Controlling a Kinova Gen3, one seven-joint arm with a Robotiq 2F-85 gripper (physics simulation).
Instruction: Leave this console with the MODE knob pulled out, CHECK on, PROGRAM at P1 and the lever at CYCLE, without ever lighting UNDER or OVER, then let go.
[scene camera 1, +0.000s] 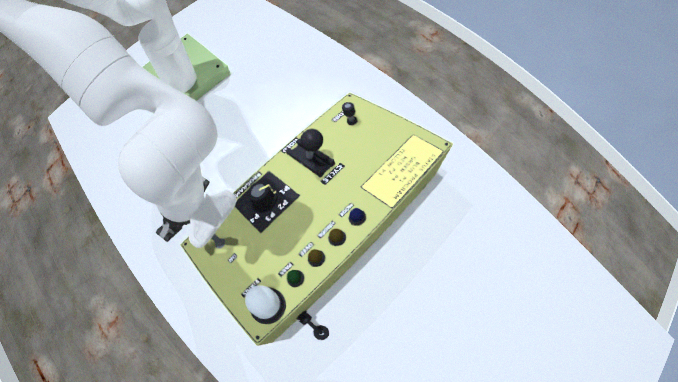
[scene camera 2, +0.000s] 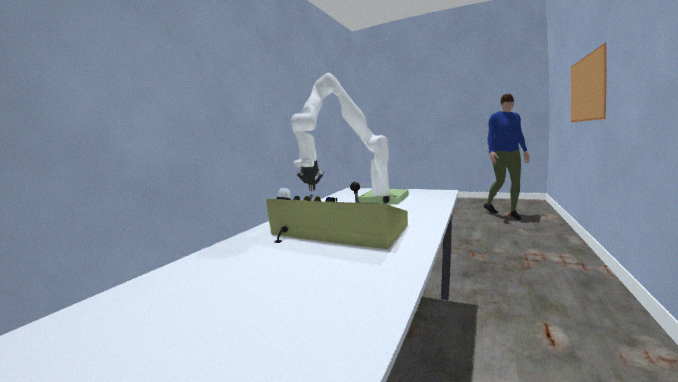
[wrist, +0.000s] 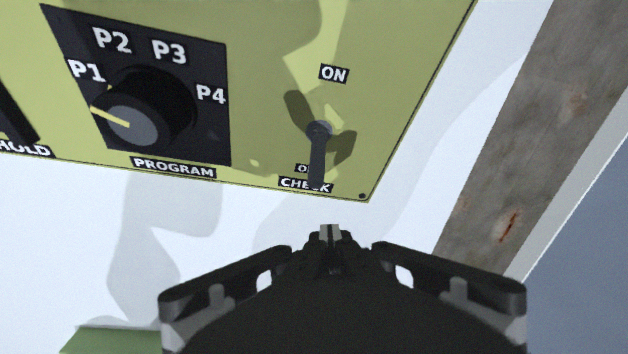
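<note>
The yellow-green console (scene camera 1: 382, 131) (scene camera 2: 340, 223) stands on the table. The CHECK toggle (wrist: 316, 157) (scene camera 1: 218, 242) leans to OFF. The PROGRAM knob (scene camera 1: 261, 195) (wrist: 132, 125) has its pointer at P1. The black ball lever (scene camera 1: 311, 139) (scene camera 2: 354, 186) stands near the middle of its slot; its exact position is unclear. The MODE knob (scene camera 1: 348, 109) (scene camera 2: 386, 199) sits on a short stem; I cannot tell if it is pulled out. The UNDER lamp (scene camera 1: 337, 236) and OVER lamp (scene camera 1: 316, 257) are dark. My gripper (wrist: 329, 237) (scene camera 2: 312, 188) is shut and empty, above the console's CHECK end. The arm hides its tips in scene camera 1.
The STATUS dome (scene camera 1: 263, 302) (scene camera 2: 284, 193) is white. The PASS lamp (scene camera 1: 295, 277) and blue MODE lamp (scene camera 1: 357, 216) look dark. A black crank (scene camera 1: 320, 331) (scene camera 2: 283, 230) sticks out of the console's side. A person (scene camera 2: 506, 132) stands beyond the table.
</note>
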